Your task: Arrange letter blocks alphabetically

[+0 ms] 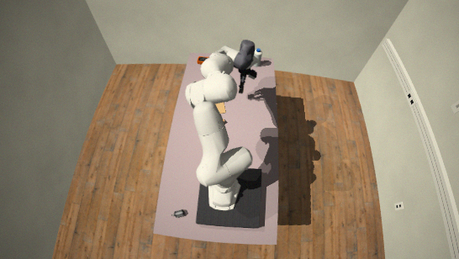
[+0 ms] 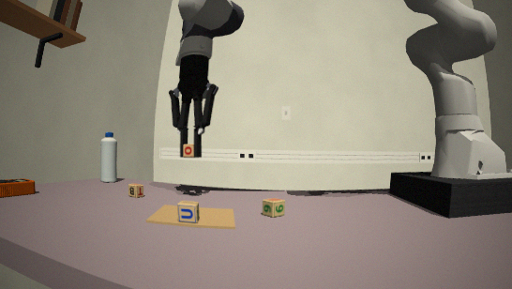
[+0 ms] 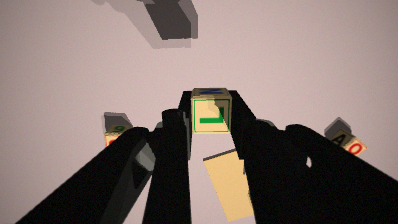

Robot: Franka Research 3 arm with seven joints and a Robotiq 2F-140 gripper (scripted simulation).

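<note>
My hand is 8 cm past the tan mat, 18 cm to the right of it and 13 cm above it. From my hand the other things lie so: small dark object: 86 cm behind, 28 cm to the left, 12 cm below; then white bottle: 38 cm ahead, 10 cm to the right, 5 cm below; then block: 12 cm ahead, 7 cm to the left, 12 cm below.
</note>
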